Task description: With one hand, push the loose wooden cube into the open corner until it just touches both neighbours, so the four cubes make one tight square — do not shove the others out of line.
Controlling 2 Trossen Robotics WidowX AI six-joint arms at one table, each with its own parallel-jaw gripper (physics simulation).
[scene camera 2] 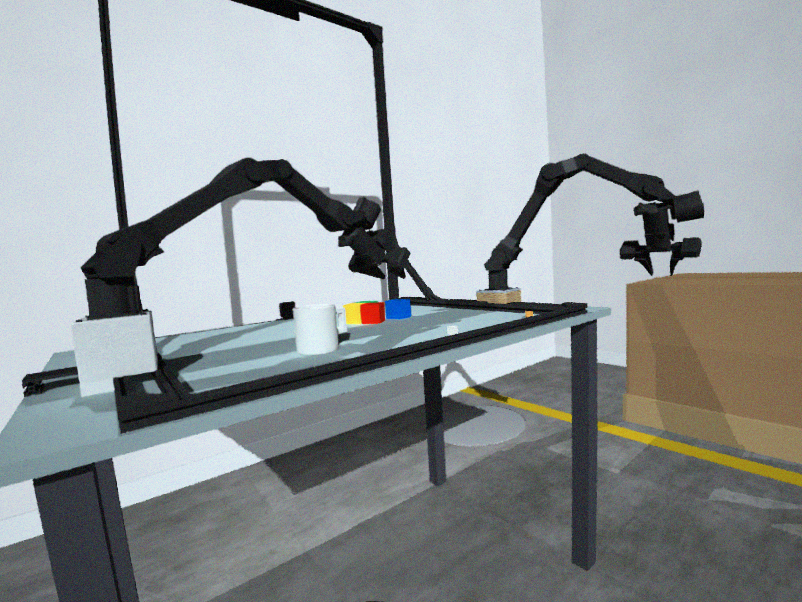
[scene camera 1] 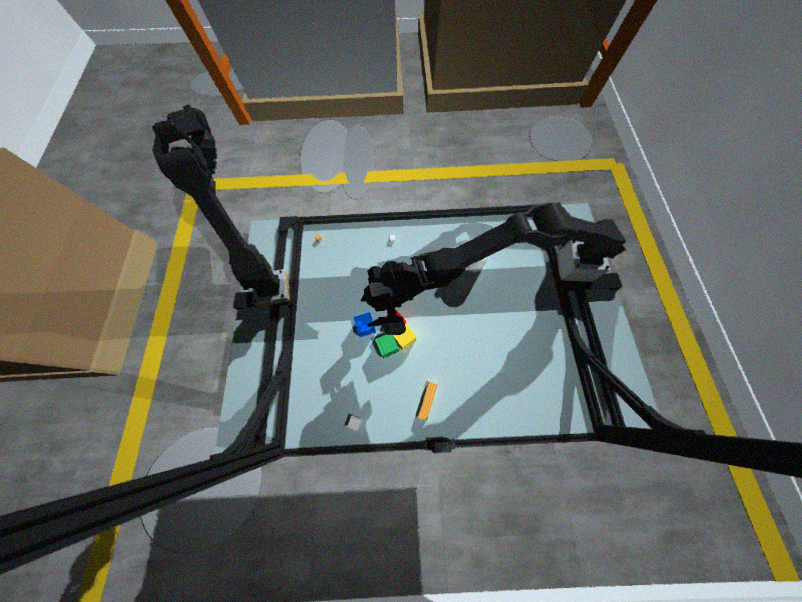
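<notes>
A blue cube [scene camera 1: 364,324] [scene camera 2: 397,308] sits apart from the group, to the left of it in scene camera 1. The green cube [scene camera 1: 386,346] and yellow cube [scene camera 1: 405,336] [scene camera 2: 353,313] lie side by side. The red cube [scene camera 1: 400,317] [scene camera 2: 373,313] is beside the yellow one, partly hidden by my right gripper in scene camera 1. My right gripper [scene camera 1: 375,313] [scene camera 2: 392,266] is open and empty, above the blue and red cubes and clear of their tops in scene camera 2. My left gripper [scene camera 1: 184,139] [scene camera 2: 661,272] is open and empty, off the table.
A white mug [scene camera 2: 315,329] stands near the right arm. An orange bar [scene camera 1: 427,400] and a grey block [scene camera 1: 353,421] lie near the lower frame rail [scene camera 1: 362,445]. Small white [scene camera 1: 391,239] [scene camera 2: 452,329] and orange pieces [scene camera 1: 318,238] [scene camera 2: 529,313] lie near the opposite rail.
</notes>
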